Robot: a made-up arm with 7 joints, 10 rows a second.
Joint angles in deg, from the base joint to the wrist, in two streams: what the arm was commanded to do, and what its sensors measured. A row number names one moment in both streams.
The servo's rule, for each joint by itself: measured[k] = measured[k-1] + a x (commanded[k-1-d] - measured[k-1]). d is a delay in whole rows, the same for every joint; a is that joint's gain. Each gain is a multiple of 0.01, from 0.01 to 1. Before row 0 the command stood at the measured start. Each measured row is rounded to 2 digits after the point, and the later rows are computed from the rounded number. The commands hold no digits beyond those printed.
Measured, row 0:
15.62 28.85 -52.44 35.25 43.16 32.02 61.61
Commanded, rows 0 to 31:
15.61 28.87 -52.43 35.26 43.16 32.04 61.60
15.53 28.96 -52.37 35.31 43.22 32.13 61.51
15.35 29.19 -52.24 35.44 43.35 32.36 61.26
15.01 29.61 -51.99 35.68 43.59 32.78 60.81
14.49 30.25 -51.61 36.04 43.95 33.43 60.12
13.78 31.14 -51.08 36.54 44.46 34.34 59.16
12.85 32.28 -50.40 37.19 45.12 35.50 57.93
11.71 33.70 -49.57 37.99 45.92 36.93 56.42
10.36 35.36 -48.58 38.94 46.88 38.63 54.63
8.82 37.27 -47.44 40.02 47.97 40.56 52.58
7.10 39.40 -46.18 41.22 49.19 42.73 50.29
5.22 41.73 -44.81 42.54 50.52 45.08 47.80
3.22 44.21 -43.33 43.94 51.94 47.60 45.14
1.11 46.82 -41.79 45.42 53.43 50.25 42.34
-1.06 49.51 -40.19 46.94 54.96 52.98 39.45
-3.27 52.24 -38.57 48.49 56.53 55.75 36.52
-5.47 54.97 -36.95 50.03 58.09 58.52 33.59
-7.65 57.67 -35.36 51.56 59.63 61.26 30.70
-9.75 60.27 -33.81 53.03 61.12 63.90 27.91
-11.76 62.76 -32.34 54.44 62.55 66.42 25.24
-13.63 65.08 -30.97 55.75 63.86 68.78 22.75
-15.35 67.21 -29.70 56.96 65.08 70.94 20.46
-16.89 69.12 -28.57 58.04 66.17 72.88 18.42
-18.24 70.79 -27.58 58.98 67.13 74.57 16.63
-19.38 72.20 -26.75 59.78 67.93 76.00 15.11
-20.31 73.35 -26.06 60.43 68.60 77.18 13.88
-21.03 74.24 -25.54 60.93 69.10 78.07 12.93
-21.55 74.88 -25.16 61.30 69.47 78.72 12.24
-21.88 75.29 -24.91 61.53 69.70 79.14 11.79
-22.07 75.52 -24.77 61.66 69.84 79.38 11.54
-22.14 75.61 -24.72 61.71 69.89 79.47 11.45
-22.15 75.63 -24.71 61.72 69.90 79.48 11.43
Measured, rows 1 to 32:
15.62 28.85 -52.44 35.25 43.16 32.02 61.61
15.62 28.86 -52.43 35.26 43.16 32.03 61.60
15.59 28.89 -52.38 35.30 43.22 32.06 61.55
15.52 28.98 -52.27 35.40 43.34 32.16 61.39
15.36 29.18 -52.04 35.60 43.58 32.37 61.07
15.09 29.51 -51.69 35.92 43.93 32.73 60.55
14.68 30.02 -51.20 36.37 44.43 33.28 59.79
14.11 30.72 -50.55 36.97 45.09 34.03 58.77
13.37 31.64 -49.76 37.71 45.88 35.02 57.48
12.44 32.79 -48.80 38.61 46.83 36.25 55.91
11.32 34.18 -47.70 39.64 47.91 37.72 54.08
10.01 35.80 -46.47 40.79 49.13 39.42 52.00
8.53 37.64 -45.13 42.07 50.45 41.34 49.69
6.88 39.68 -43.67 43.44 51.87 43.47 47.19
5.09 41.89 -42.15 44.89 53.35 45.78 44.52
3.18 44.25 -40.56 46.39 54.88 48.23 41.73
1.18 46.73 -38.95 47.92 56.45 50.79 38.86
-0.88 49.28 -37.33 49.46 58.01 53.42 35.96
-2.98 51.88 -35.73 50.99 59.55 56.09 33.07
-5.08 54.48 -34.17 52.48 61.04 58.75 30.23
-7.15 57.05 -32.69 53.91 62.47 61.36 27.49
-9.16 59.54 -31.30 55.25 63.79 63.88 24.88
-11.08 61.92 -30.00 56.50 65.02 66.28 22.45
-12.88 64.15 -28.84 57.62 66.11 68.52 20.23
-14.54 66.21 -27.82 58.61 67.08 70.58 18.25
-16.04 68.07 -26.95 59.46 67.89 72.42 16.52
-17.36 69.71 -26.23 60.17 68.56 74.04 15.07
-18.50 71.11 -25.67 60.72 69.07 75.41 13.89
-19.45 72.28 -25.26 61.14 69.45 76.54 12.98
-20.20 73.21 -24.98 61.42 69.69 77.42 12.33
-20.78 73.93 -24.81 61.60 69.83 78.09 11.90
-21.20 74.45 -24.74 61.68 69.89 78.56 11.65
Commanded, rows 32 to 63:
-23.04 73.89 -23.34 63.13 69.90 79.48 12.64
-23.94 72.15 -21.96 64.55 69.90 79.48 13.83
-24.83 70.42 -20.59 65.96 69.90 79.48 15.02
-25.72 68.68 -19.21 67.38 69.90 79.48 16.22
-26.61 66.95 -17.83 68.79 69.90 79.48 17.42
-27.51 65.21 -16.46 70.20 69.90 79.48 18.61
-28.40 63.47 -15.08 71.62 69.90 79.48 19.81
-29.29 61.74 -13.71 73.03 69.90 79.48 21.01
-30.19 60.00 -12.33 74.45 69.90 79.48 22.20
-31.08 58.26 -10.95 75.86 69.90 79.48 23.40
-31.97 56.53 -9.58 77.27 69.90 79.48 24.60
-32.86 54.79 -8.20 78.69 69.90 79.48 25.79
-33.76 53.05 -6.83 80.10 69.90 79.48 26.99
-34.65 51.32 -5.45 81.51 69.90 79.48 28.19
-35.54 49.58 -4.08 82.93 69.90 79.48 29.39
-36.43 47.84 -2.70 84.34 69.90 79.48 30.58
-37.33 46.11 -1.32 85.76 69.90 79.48 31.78
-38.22 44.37 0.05 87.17 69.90 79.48 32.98
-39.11 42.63 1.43 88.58 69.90 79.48 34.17
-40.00 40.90 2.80 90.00 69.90 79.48 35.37
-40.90 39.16 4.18 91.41 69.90 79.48 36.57
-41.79 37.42 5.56 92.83 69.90 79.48 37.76
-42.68 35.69 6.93 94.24 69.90 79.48 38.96
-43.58 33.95 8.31 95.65 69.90 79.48 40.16
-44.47 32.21 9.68 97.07 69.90 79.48 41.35
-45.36 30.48 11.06 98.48 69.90 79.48 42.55
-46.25 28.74 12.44 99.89 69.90 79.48 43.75
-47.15 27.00 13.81 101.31 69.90 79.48 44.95
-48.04 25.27 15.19 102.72 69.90 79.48 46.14
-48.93 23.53 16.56 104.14 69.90 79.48 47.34
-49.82 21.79 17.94 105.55 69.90 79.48 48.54
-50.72 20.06 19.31 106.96 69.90 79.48 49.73
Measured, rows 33 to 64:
-21.49 74.82 -24.72 61.71 69.90 78.87 11.53
-21.97 74.53 -23.60 62.75 69.90 79.08 12.14
-22.58 73.79 -22.27 64.06 69.90 79.22 13.07
-23.28 72.75 -20.91 65.45 69.90 79.31 14.14
-24.04 71.49 -19.53 66.86 69.90 79.37 15.28
-24.84 70.08 -18.15 68.27 69.90 79.41 16.46
-25.67 68.57 -16.78 69.68 69.90 79.43 17.64
-26.52 66.99 -15.40 71.10 69.90 79.45 18.83
-27.38 65.36 -14.03 72.51 69.90 79.46 20.03
-28.25 63.70 -12.65 73.93 69.90 79.47 21.22
-29.13 62.01 -11.27 75.34 69.90 79.47 22.42
-30.01 60.31 -9.90 76.75 69.90 79.47 23.62
-30.89 58.60 -8.52 78.17 69.90 79.47 24.81
-31.78 56.88 -7.15 79.58 69.90 79.47 26.01
-32.67 55.16 -5.77 80.99 69.90 79.47 27.21
-33.56 53.43 -4.40 82.41 69.90 79.47 28.41
-34.45 51.70 -3.02 83.82 69.90 79.47 29.60
-35.34 49.97 -1.64 85.24 69.90 79.47 30.80
-36.23 48.23 -0.27 86.65 69.90 79.47 32.00
-37.12 46.49 1.11 88.06 69.90 79.47 33.19
-38.01 44.76 2.48 89.48 69.90 79.47 34.39
-38.91 43.02 3.86 90.89 69.90 79.47 35.59
-39.80 41.28 5.24 92.31 69.90 79.47 36.78
-40.69 39.55 6.61 93.72 69.90 79.47 37.98
-41.59 37.81 7.99 95.13 69.90 79.47 39.18
-42.48 36.07 9.36 96.55 69.90 79.47 40.37
-43.37 34.34 10.74 97.96 69.90 79.47 41.57
-44.26 32.60 12.12 99.37 69.90 79.47 42.77
-45.16 30.86 13.49 100.79 69.90 79.47 43.97
-46.05 29.13 14.87 102.20 69.90 79.47 45.16
-46.94 27.39 16.24 103.62 69.90 79.47 46.36
-47.83 25.65 17.62 105.03 69.90 79.47 47.56

